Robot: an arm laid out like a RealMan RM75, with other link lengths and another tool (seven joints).
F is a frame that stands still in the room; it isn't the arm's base.
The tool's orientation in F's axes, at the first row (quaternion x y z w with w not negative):
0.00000 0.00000 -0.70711 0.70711
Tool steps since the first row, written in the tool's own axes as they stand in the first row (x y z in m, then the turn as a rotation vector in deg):
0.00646 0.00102 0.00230 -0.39 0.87 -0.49
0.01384 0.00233 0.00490 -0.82 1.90 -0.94
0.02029 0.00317 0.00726 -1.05 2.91 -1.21
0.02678 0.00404 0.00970 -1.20 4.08 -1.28
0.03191 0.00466 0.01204 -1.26 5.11 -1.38
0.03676 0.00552 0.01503 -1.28 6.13 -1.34
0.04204 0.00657 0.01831 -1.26 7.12 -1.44
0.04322 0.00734 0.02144 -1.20 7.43 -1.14
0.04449 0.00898 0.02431 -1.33 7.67 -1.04
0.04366 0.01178 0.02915 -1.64 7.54 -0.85
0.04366 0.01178 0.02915 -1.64 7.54 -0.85
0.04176 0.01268 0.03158 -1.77 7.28 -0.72
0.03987 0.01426 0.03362 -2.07 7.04 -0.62
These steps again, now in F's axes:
0.00102 -0.00646 0.00230 0.87 0.39 -0.49
0.00233 -0.01384 0.00490 1.90 0.82 -0.94
0.00317 -0.02029 0.00726 2.91 1.05 -1.21
0.00404 -0.02678 0.00970 4.08 1.20 -1.28
0.00466 -0.03191 0.01204 5.11 1.26 -1.38
0.00552 -0.03676 0.01503 6.13 1.28 -1.34
0.00657 -0.04204 0.01831 7.12 1.26 -1.44
0.00734 -0.04322 0.02144 7.43 1.20 -1.14
0.00898 -0.04449 0.02431 7.67 1.33 -1.04
0.01178 -0.04366 0.02915 7.54 1.64 -0.85
0.01178 -0.04366 0.02915 7.54 1.64 -0.85
0.01268 -0.04176 0.03158 7.28 1.77 -0.72
0.01426 -0.03987 0.03362 7.04 2.07 -0.62

